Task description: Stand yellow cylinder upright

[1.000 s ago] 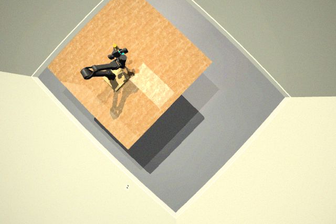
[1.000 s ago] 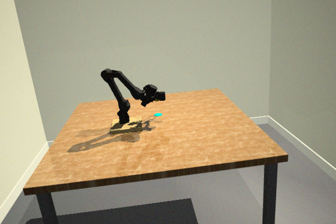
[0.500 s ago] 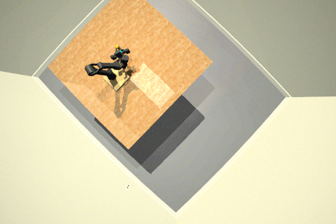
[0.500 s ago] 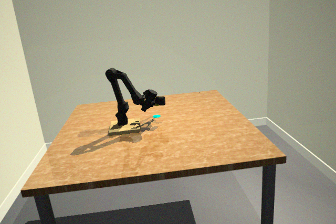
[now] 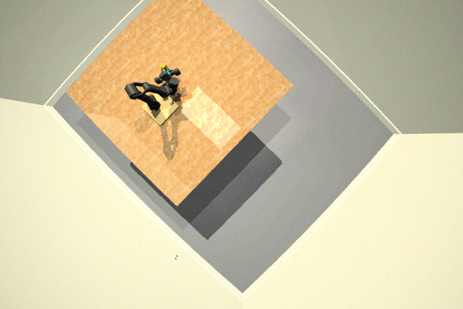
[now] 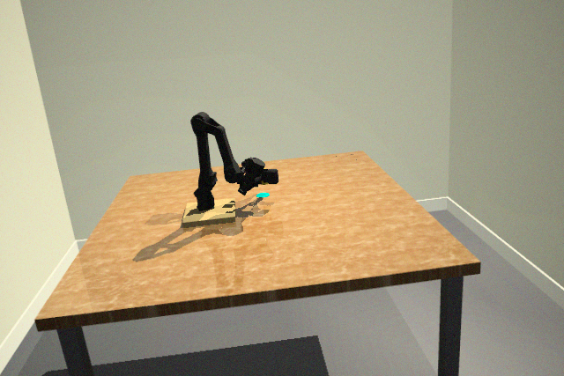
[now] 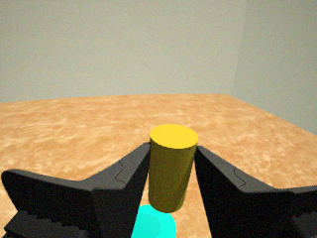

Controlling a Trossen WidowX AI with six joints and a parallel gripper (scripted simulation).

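Right now my gripper tip is 1 cm past the cyan circle, 1 cm to the right of it and 11 cm above it. The rest, counted from my gripper tip: yellow tall cylinder (2 cm below).
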